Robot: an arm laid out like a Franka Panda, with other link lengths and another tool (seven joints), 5 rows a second.
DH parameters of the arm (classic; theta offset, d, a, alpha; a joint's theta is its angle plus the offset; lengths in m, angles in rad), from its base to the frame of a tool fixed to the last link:
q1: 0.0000 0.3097 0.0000 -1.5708
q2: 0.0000 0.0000 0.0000 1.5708
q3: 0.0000 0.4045 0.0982 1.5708
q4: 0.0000 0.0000 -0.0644 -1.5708
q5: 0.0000 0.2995 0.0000 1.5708
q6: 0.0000 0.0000 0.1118 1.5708
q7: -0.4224 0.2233 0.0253 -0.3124
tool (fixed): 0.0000 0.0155 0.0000 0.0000
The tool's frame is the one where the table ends.
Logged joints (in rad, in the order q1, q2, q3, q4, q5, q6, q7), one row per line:
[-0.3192, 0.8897, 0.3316, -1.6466, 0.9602, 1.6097, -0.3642]
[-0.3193, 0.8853, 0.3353, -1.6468, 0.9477, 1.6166, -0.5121]
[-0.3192, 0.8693, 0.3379, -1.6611, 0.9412, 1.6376, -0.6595]
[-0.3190, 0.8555, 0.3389, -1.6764, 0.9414, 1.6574, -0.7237]
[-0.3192, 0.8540, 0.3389, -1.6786, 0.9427, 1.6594, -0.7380]
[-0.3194, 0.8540, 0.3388, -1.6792, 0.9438, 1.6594, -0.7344]
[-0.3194, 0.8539, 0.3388, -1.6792, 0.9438, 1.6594, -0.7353]
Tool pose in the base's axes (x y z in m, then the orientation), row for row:
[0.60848, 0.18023, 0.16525, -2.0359, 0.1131, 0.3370]
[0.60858, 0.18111, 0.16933, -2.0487, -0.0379, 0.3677]
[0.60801, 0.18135, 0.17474, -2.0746, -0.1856, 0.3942]
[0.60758, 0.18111, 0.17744, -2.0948, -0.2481, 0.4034]
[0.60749, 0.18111, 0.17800, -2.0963, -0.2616, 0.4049]
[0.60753, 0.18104, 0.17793, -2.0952, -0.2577, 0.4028]
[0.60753, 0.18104, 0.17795, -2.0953, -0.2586, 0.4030]
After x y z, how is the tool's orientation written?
As angles about the fixed x, y, z axes (roll, pitch, yaw), in radians.
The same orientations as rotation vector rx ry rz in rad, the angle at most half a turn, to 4 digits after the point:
[-2.0300, -0.2728, 0.3261]
[-2.0146, -0.3987, 0.1901]
[-2.0003, -0.5150, 0.0503]
[-2.0000, -0.5611, -0.0136]
[-1.9970, -0.5701, -0.0270]
[-1.9977, -0.5658, -0.0239]
[-1.9975, -0.5665, -0.0248]

